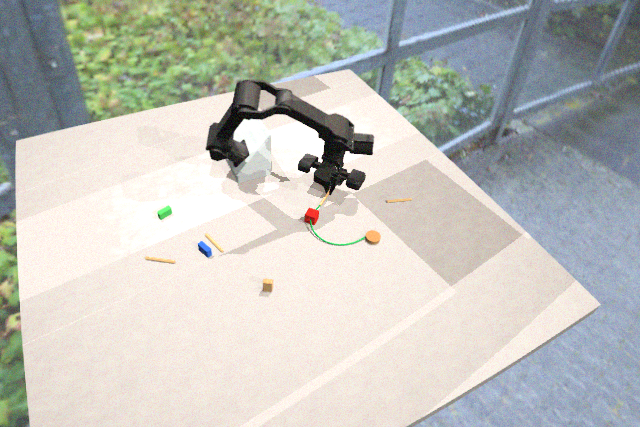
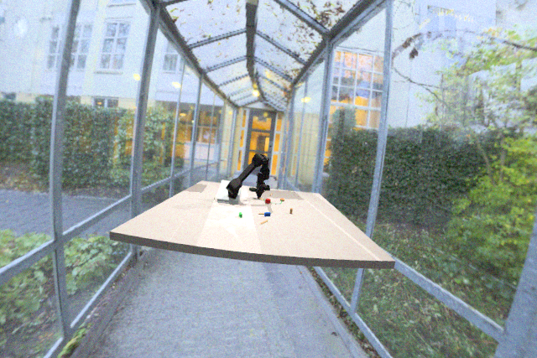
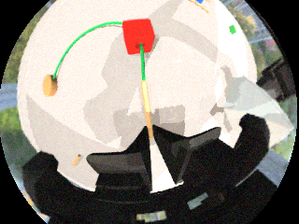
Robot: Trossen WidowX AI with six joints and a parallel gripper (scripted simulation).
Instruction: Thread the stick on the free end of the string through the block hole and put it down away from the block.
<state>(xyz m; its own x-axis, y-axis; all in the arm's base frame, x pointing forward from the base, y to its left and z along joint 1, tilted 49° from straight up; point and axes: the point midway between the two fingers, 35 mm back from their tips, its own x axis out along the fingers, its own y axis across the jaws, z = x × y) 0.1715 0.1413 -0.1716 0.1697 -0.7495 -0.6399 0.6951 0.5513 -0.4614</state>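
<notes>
My gripper tip is 30 mm to the left of the thin wooden stick, 30 mm short of it and 10 mm below it. Round my gripper tip: red block 90 mm ahead, 80 mm to the right, 20 mm above; wooden block 270 mm ahead, 260 mm to the right, 20 mm above; round wooden button 200 mm ahead, 50 mm to the left, 10 mm above.
</notes>
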